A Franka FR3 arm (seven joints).
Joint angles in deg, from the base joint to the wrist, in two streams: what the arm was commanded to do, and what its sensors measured. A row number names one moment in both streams.
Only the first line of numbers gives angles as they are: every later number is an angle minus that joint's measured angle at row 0.
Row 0, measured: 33.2, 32.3, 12.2, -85.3, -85.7, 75.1, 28.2
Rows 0 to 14, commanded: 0.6, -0.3, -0.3, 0.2, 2.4, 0.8, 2.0; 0.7, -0.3, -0.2, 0.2, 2.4, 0.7, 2.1; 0.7, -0.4, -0.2, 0.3, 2.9, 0.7, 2.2; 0.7, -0.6, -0.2, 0.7, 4.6, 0.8, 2.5; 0.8, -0.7, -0.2, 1.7, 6.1, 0.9, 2.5; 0.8, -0.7, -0.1, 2.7, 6.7, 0.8, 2.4; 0.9, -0.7, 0.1, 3.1, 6.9, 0.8, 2.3; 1.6, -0.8, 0.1, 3.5, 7.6, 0.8, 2.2; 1.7, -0.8, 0.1, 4.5, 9.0, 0.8, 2.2; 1.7, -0.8, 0.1, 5.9, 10.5, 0.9, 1.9; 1.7, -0.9, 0.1, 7.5, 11.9, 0.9, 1.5; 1.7, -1.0, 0.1, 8.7, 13.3, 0.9, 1.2; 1.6, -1.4, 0.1, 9.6, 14.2, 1.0, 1.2; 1.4, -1.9, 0.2, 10.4, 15.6, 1.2, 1.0; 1.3, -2.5, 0.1, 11.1, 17.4, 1.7, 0.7
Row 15, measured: 1.8, -1.0, 0.2, 8.2, 12.4, 0.2, 1.7
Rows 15 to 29, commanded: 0.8, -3.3, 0.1, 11.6, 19.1, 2.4, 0.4; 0.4, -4.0, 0.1, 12.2, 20.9, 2.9, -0.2; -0.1, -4.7, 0.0, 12.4, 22.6, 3.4, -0.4; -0.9, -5.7, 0.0, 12.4, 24.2, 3.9, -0.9; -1.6, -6.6, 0.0, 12.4, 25.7, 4.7, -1.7; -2.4, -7.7, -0.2, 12.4, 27.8, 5.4, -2.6; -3.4, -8.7, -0.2, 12.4, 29.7, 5.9, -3.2; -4.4, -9.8, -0.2, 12.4, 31.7, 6.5, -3.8; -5.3, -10.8, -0.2, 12.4, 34.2, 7.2, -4.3; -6.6, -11.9, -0.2, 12.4, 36.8, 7.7, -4.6; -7.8, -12.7, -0.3, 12.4, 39.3, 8.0, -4.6; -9.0, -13.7, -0.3, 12.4, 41.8, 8.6, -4.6; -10.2, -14.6, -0.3, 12.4, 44.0, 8.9, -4.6; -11.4, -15.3, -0.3, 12.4, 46.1, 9.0, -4.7; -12.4, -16.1, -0.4, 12.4, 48.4, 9.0, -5.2
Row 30, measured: -8.8, -13.2, -0.8, 13.3, 41.9, 7.3, -3.7
